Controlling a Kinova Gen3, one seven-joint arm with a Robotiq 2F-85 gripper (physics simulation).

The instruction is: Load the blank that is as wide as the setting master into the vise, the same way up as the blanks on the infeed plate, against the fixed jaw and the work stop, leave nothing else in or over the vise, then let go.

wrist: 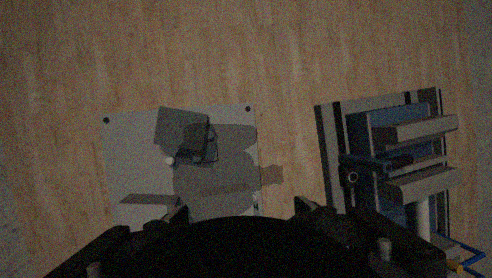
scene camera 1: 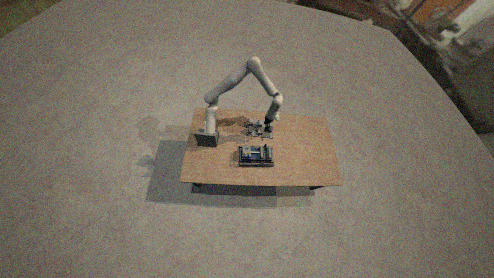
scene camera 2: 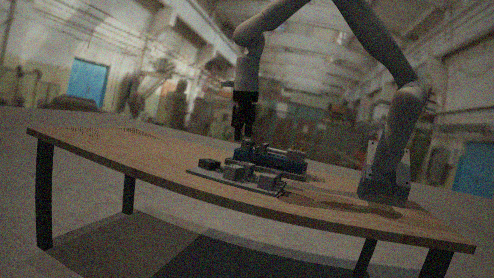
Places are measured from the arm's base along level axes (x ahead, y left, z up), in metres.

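Where they show: gripper, fingertip midpoint: point(wrist: 241, 213) point(scene camera 1: 264, 127) point(scene camera 2: 243, 138); arm's base, link origin: point(scene camera 1: 209, 132) point(scene camera 2: 383, 162).
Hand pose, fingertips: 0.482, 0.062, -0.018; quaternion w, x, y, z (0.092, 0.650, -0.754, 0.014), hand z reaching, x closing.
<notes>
Each offset is from my fingertips to the centre of the thing, as dx, dy, dz. "pt": to the spot under its first point. Level surfaces: height alone.
My gripper point(scene camera 1: 268, 130) point(scene camera 2: 243, 136) point(wrist: 241, 213) is open and empty. It hangs above the vise-side edge of the infeed plate @(-0.021, +0.055, -0.110) point(scene camera 2: 200, 173) point(wrist: 127, 155). A dark grey blank @(+0.078, +0.040, -0.093) point(scene camera 2: 209, 164) point(wrist: 180, 129) sits askew at the plate's far end. Another blank @(-0.010, +0.098, -0.088) point(wrist: 150, 199) shows partly beside my left finger in the wrist view. Grey blanks @(pt -0.022, +0.120, -0.079) point(scene camera 2: 237, 171) @(-0.106, +0.111, -0.088) point(scene camera 2: 269, 181) stand on the plate in scene camera 2. The blue vise @(-0.080, -0.232, -0.064) point(scene camera 1: 256, 156) point(scene camera 2: 270, 160) point(wrist: 355, 135) lies beside the plate, with light jaw bars and a thinner strip between them. Widths and the setting master cannot be told apart.
The wooden table @(dz -0.114) point(scene camera 1: 305, 155) point(scene camera 2: 150, 159) point(wrist: 280, 60) carries everything. The arm's base point(scene camera 1: 207, 139) point(scene camera 2: 385, 187) stands at one end. A round rod @(-0.099, -0.226, -0.036) point(wrist: 423, 220) and a blue and orange fitting @(-0.159, -0.244, -0.011) point(wrist: 456, 267) show at the vise's near end in the wrist view.
</notes>
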